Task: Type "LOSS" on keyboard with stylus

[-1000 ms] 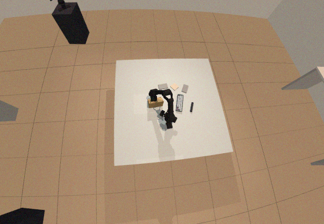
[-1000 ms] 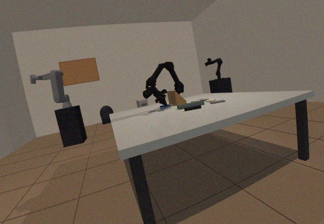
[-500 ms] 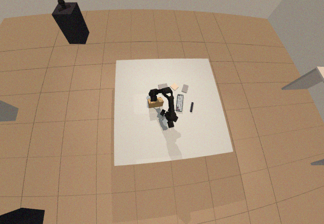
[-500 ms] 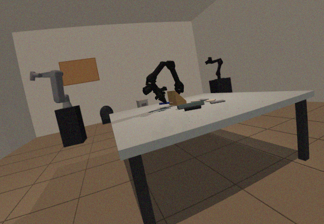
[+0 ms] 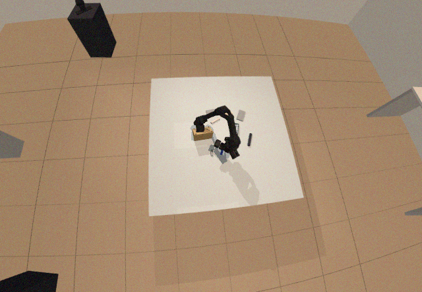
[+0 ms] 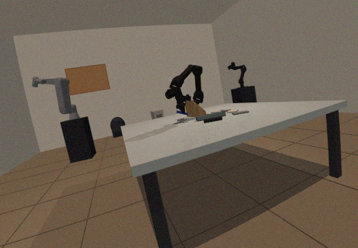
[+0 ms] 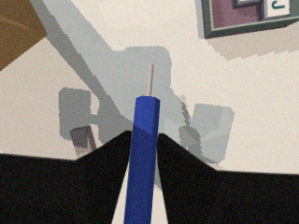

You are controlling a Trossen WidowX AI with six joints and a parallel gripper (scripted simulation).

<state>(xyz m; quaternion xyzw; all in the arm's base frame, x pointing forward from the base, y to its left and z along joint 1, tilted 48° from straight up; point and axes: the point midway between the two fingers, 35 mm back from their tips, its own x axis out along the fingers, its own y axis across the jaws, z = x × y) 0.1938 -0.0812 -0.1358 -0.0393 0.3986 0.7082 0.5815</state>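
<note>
The blue stylus is 1 cm to the left of my gripper tip and 1 cm below it. From my gripper tip the other things lie so: dark bar (26 cm ahead, 11 cm to the left, 5 cm below); then grey block (9 cm behind, 2 cm to the right, 5 cm below); then grey stylus tip (1 cm ahead, 4 cm to the left, 2 cm below).
</note>
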